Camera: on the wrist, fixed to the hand. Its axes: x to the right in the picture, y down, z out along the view.
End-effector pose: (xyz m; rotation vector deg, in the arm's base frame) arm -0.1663 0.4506 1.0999 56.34 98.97 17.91
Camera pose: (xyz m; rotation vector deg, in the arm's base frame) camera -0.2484 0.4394 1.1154 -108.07 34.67 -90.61
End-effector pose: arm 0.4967 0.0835 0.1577 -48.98 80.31 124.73
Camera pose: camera 0.5477 0.0283 0.1195 -34.62 -48.56 -16.65
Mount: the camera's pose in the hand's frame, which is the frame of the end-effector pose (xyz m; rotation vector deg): -0.0116 -0.0348 -0.0759 7.30 43.26 169.11
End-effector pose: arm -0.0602 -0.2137 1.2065 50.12 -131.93 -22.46
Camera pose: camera 0.0132 -0.2352 1.2419 -115.25 -42.73 61.92
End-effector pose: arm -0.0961 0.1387 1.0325 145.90 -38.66 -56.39
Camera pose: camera -0.0402 0.1838 1.0766 -14.07 -125.17 55.09
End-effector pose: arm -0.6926 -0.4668 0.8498 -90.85 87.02 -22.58
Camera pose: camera -0.7288 -0.4887 0.9227 108.13 130.52 40.95
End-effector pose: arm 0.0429 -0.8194 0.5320 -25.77 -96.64 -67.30
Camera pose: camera 0.0610 -0.8981 0.5077 -69.83 32.23 56.81
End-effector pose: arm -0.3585 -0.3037 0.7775 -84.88 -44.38 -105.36
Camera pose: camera -0.4296 -0.3398 0.7501 -15.38 71.89 18.77
